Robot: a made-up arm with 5 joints. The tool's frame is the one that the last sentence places.
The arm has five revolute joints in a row. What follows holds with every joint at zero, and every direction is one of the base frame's.
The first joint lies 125 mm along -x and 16 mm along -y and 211.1 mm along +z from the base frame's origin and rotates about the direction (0.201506, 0.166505, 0.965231).
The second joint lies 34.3 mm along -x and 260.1 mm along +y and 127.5 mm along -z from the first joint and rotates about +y.
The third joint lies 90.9 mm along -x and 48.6 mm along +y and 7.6 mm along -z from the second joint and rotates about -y.
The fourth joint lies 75.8 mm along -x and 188.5 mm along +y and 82 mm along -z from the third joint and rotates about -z.
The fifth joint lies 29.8 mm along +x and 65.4 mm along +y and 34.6 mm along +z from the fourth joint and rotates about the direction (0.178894, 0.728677, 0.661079).
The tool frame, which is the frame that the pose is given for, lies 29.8 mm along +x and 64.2 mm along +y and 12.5 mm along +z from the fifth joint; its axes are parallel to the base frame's.
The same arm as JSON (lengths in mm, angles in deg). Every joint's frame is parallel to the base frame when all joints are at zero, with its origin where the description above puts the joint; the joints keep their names.
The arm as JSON. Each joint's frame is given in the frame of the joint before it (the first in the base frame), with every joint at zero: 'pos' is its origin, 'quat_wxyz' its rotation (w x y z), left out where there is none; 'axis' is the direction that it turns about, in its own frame. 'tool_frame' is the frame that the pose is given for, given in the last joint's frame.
{
  "length_unit": "mm",
  "angle_unit": "deg",
  "joints": [
    {
      "joint": "joint 1",
      "pos": [
        -125.0,
        -16.0,
        211.1
      ],
      "axis": [
        0.201506,
        0.166505,
        0.965231
      ]
    },
    {
      "joint": "joint 2",
      "pos": [
        -34.3,
        260.1,
        -127.5
      ],
      "axis": [
        0.0,
        1.0,
        0.0
      ]
    },
    {
      "joint": "joint 3",
      "pos": [
        -90.9,
        48.6,
        -7.6
      ],
      "axis": [
        0.0,
        -1.0,
        0.0
      ]
    },
    {
      "joint": "joint 4",
      "pos": [
        -75.8,
        188.5,
        -82.0
      ],
      "axis": [
        0.0,
        0.0,
        -1.0
      ]
    },
    {
      "joint": "joint 5",
      "pos": [
        29.8,
        65.4,
        34.6
      ],
      "axis": [
        0.178894,
        0.728677,
        0.661079
      ]
    }
  ],
  "tool_frame": {
    "pos": [
      29.8,
      64.2,
      12.5
    ]
  }
}

